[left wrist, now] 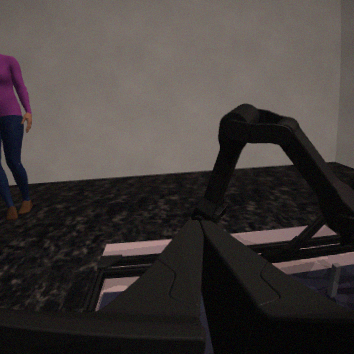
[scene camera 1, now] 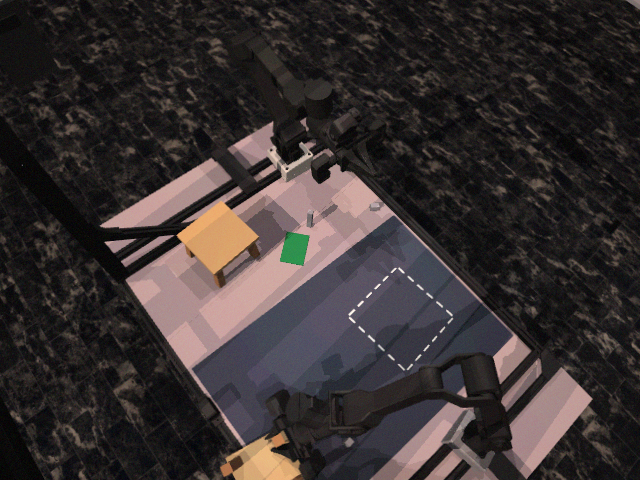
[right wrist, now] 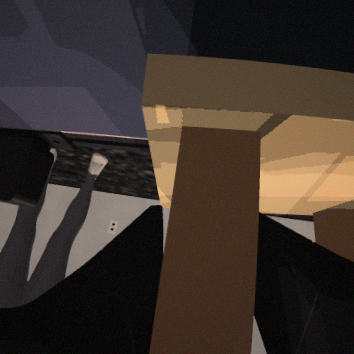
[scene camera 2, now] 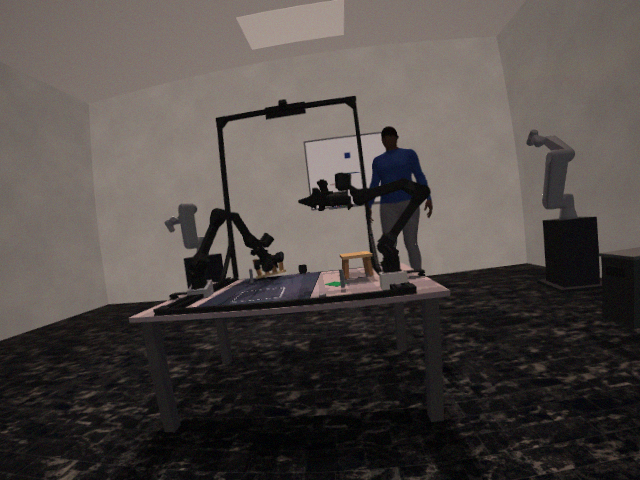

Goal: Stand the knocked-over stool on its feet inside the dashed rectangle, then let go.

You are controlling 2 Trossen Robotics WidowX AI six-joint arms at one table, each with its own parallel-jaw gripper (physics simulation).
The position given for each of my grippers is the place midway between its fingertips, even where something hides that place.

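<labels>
There's a green card (scene camera 1: 294, 249) sitting on the table, and my left gripper (scene camera 1: 375, 176) is shut with nothing in it.
</labels>
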